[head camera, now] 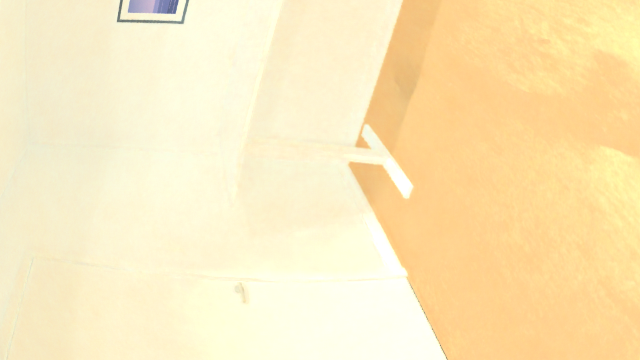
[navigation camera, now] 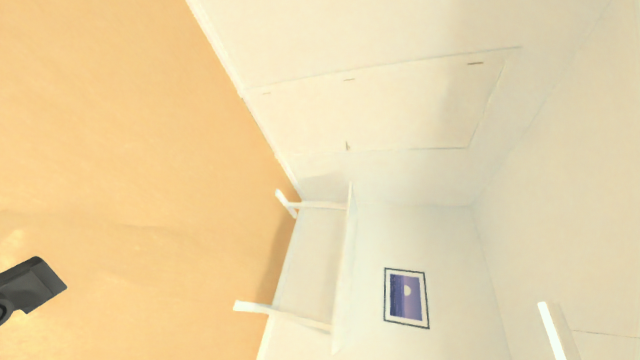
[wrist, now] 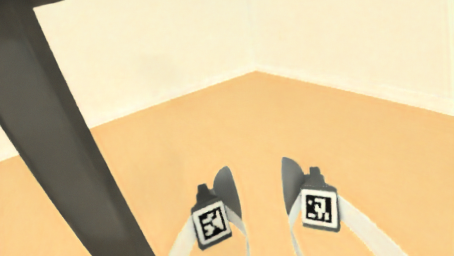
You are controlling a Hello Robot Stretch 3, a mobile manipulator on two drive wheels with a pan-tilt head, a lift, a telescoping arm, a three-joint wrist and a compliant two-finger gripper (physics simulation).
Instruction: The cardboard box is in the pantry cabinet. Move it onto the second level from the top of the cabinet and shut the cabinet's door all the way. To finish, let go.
Labels:
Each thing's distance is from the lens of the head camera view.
white room door [head camera: 61, 298]: 195 cm

